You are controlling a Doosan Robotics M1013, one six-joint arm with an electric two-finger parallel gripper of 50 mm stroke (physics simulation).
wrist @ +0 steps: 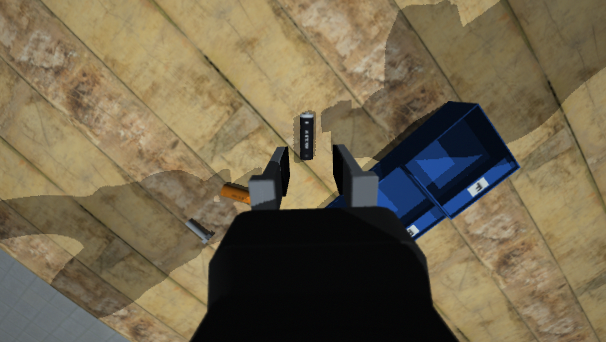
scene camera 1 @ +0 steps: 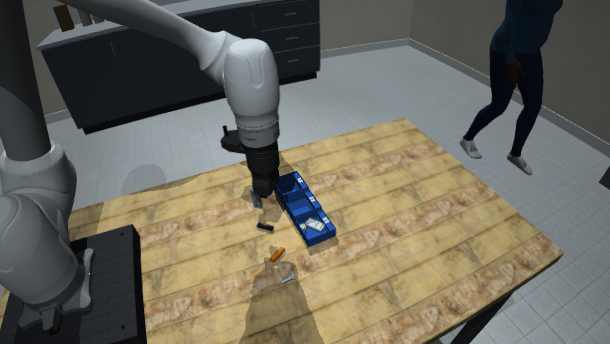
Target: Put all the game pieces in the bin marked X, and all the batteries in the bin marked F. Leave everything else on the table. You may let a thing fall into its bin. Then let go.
Labels:
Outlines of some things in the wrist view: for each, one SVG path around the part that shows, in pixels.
The gripper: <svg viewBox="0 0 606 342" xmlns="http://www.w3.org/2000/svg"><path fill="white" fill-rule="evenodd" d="M460 341L433 306L426 256L394 211L387 207L377 206L379 177L374 171L363 171L344 144L333 145L333 176L339 195L343 194L347 207L280 209L282 197L286 197L290 179L288 146L277 147L263 174L251 176L248 181L251 210L241 212L235 216L209 262L207 312L189 342Z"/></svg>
A blue three-part tray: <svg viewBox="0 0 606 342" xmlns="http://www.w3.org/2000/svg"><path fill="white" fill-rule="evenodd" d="M343 194L335 198L325 208L347 207ZM478 103L448 101L368 170L374 171L379 177L377 206L387 207L394 211L414 240L420 238L448 217L451 220L521 168Z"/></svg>

